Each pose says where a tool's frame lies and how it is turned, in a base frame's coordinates. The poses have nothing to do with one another.
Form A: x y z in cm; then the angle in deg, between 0 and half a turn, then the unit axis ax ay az.
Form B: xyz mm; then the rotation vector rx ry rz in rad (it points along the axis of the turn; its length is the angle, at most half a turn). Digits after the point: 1 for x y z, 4 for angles.
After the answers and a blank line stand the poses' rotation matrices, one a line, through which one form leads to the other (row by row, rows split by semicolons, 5 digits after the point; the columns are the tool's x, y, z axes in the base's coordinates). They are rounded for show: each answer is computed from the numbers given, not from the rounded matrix.
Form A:
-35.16, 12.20, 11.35, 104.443, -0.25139, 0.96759, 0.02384
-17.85, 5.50, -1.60, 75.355, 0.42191, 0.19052, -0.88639
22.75, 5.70, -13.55, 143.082, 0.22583, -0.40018, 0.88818
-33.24, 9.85, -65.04, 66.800, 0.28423, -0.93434, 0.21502
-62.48, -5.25, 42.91, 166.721, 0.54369, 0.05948, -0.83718
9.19, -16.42, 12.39, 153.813, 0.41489, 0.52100, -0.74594
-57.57, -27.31, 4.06, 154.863, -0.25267, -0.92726, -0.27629
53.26, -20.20, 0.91, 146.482, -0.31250, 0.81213, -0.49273
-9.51, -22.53, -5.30, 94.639, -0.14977, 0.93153, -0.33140
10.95, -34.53, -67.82, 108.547, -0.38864, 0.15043, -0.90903
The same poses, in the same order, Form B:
-351.6, 122.0, 113.5, -0.4583, 1.7638, 0.0435
-178.5, 55.0, -16.0, 0.5549, 0.2506, -1.1658
227.5, 57.0, -135.5, 0.5640, -0.9993, 2.2180
-332.4, 98.5, -650.4, 0.3314, -1.0893, 0.2507
-624.8, -52.5, 429.1, 1.5820, 0.1731, -2.4360
91.9, -164.2, 123.9, 1.1138, 1.3986, -2.0025
-575.7, -273.1, 40.6, -0.6829, -2.5063, -0.7468
532.6, -202.0, 9.1, -0.7989, 2.0763, -1.2597
-95.1, -225.3, -53.0, -0.2474, 1.5387, -0.5474
109.5, -345.3, -678.2, -0.7363, 0.2850, -1.7222

-0.17046 -0.32700 0.92952; -0.28083 0.92033 0.27227; -0.94450 -0.21462 -0.24871
0.38583 0.91765 -0.09510; -0.79754 0.27995 -0.53438; -0.46376 0.28202 0.83988
-0.70772 -0.69613 0.12056; 0.37088 -0.51132 -0.77524; 0.60131 -0.50394 0.62005
0.44290 -0.35858 -0.82174; 0.03668 0.92302 -0.38300; 0.89582 0.13949 0.42196
-0.38997 0.25611 -0.88449; -0.12848 -0.96628 -0.22314; -0.91182 0.02662 0.40973
-0.57076 0.73931 -0.35728; 0.08094 -0.38234 -0.92047; -0.81712 -0.55429 0.15838
-0.78366 0.56376 -0.26088; 0.32903 0.73292 0.59546; 0.52690 0.38080 -0.75985
-0.65464 -0.19330 0.73081; -0.73747 0.37573 -0.56122; -0.16611 -0.90635 -0.38852
-0.05663 0.17952 0.98212; -0.48111 0.85705 -0.18440; -0.87483 -0.48295 0.03783
-0.11900 0.78476 0.60827; -0.93887 -0.28826 0.18821; 0.32304 -0.54869 0.77109

